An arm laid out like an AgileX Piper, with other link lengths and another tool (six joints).
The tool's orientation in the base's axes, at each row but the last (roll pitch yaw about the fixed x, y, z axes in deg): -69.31 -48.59 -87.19; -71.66 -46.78 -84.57; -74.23 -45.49 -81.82; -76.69 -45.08 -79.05; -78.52 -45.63 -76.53; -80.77 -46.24 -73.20
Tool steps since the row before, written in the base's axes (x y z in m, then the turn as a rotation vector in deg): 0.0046 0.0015 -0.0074 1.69 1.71 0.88; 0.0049 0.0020 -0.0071 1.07 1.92 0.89; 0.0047 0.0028 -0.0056 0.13 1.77 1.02; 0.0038 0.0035 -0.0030 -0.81 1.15 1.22; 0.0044 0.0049 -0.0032 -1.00 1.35 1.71; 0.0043 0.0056 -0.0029 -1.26 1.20 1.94
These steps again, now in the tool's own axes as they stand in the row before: -0.0064 0.0053 0.0030 -0.41 -1.06 2.29; -0.0062 0.0052 0.0036 -0.59 -1.44 1.79; -0.0055 0.0037 0.0042 -0.49 -1.77 0.90; -0.0040 0.0012 0.0042 -0.04 -1.86 -0.15; -0.0049 0.0007 0.0054 0.14 -2.39 -0.19; -0.0049 0.0000 0.0058 0.35 -2.54 -0.46
